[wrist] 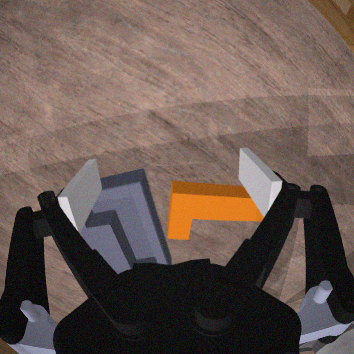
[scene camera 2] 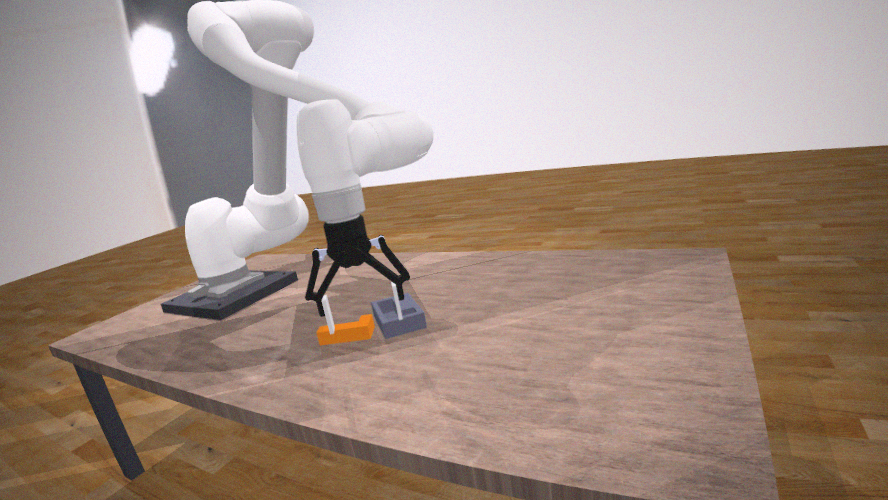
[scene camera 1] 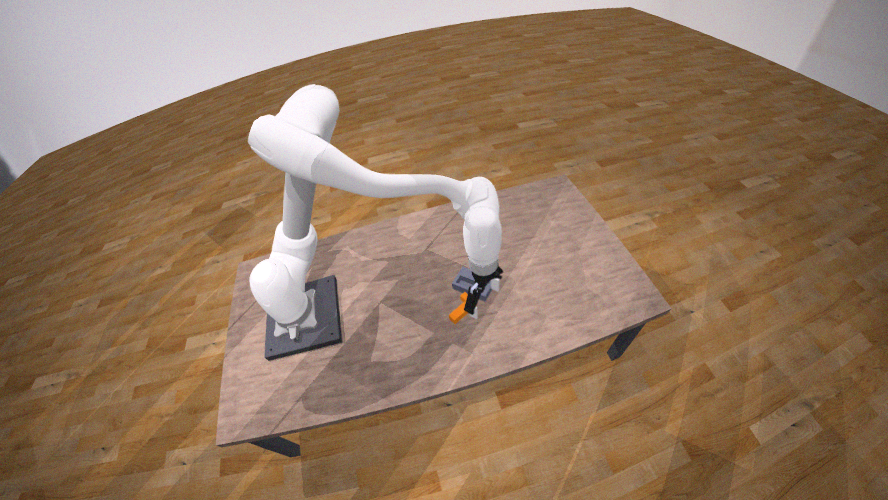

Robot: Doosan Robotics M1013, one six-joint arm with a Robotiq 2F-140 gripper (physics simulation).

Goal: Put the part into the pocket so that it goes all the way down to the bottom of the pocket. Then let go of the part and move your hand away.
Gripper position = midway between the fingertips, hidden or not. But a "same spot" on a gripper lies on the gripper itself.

my gripper: wrist 168, 168; scene camera 2; scene camera 1
same spot on my gripper: [scene camera 1: 474, 292] = [scene camera 2: 312, 254]
